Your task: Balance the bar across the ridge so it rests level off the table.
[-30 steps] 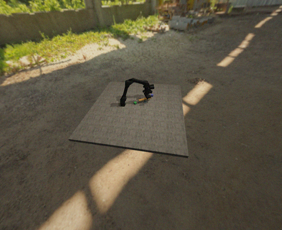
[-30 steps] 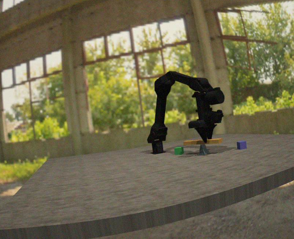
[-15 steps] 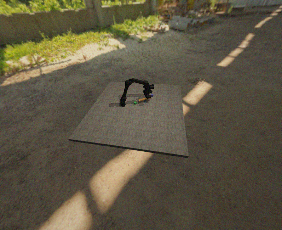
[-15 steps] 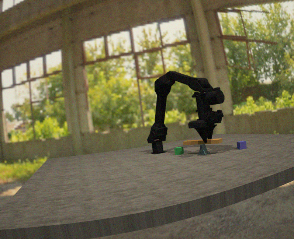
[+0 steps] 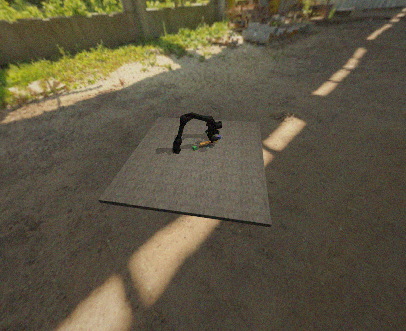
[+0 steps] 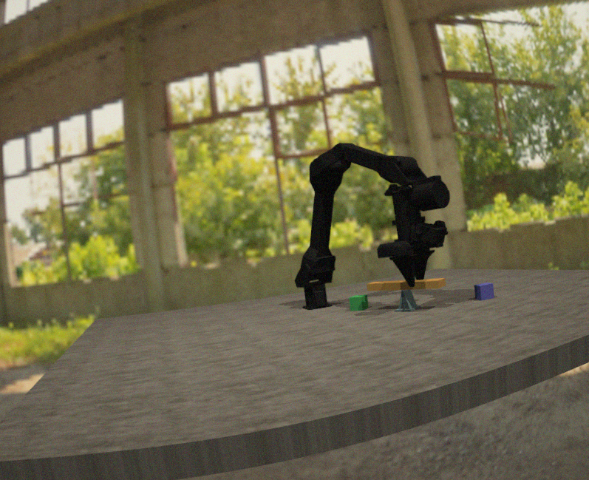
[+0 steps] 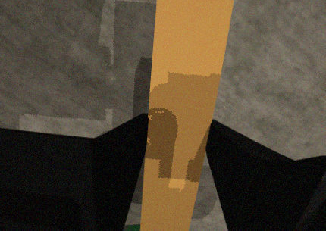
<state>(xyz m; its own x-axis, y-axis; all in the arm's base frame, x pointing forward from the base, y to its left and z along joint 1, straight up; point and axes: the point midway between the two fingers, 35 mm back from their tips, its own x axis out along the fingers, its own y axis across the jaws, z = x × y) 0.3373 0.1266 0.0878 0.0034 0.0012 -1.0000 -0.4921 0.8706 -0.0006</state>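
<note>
Now: gripper tip 30 mm past the bar and 10 mm to the left of it. Round my gripper tip: green cube 160 mm behind, 80 mm to the right, 40 mm below; then blue cube 140 mm to the left, 60 mm ahead, 40 mm below.
</note>
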